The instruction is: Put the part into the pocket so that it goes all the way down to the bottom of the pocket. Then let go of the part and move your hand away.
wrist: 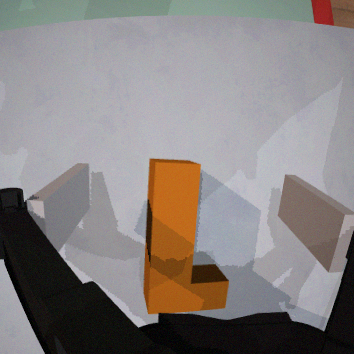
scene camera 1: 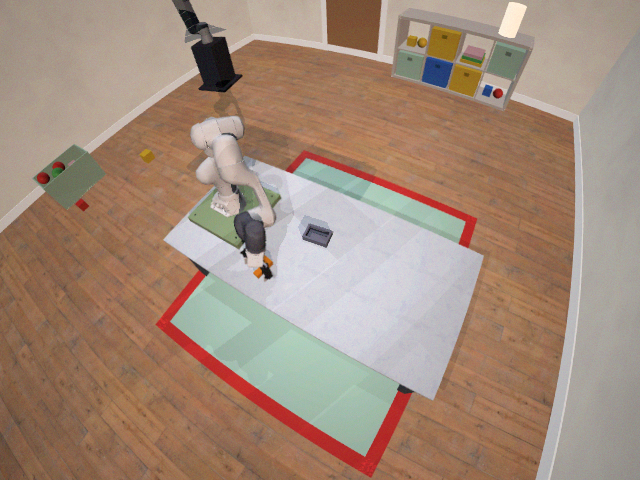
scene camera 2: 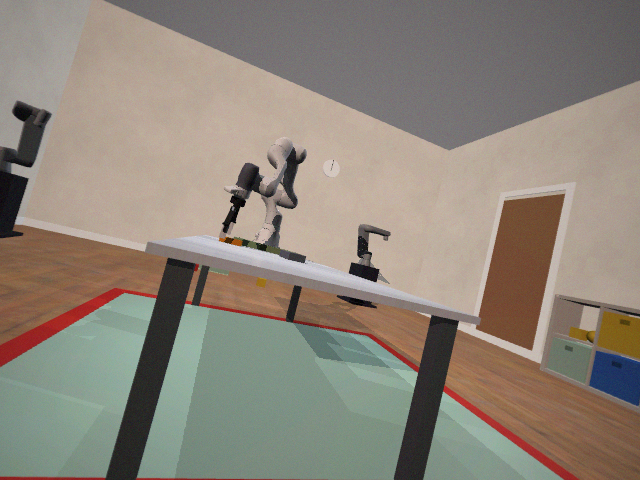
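The part, an orange L-shaped block (scene camera 1: 257, 272) (scene camera 2: 237, 241) (wrist: 172, 220), lies flat on the table near its edge. The pocket is a recess in a small dark grey box (scene camera 1: 315, 241) (scene camera 2: 293, 255) on the table, on the other side of the arm from the table's near edge; its inside shows no part in scene camera 1. My gripper (scene camera 1: 255, 265) (scene camera 2: 224, 237) (wrist: 187, 190) is open and low around the part. In the wrist view the long bar of the L stands between the two finger pads, with a gap on each side. The short foot of the L points right, near the gripper's body.
The arm's base stands on a green plate (scene camera 1: 206, 223) on the light table (scene camera 1: 392, 310), close to the gripper. The near table edge runs close past the part. A shelf unit (scene camera 1: 465, 26) and another robot on a black pedestal (scene camera 1: 214, 62) stand away from the table.
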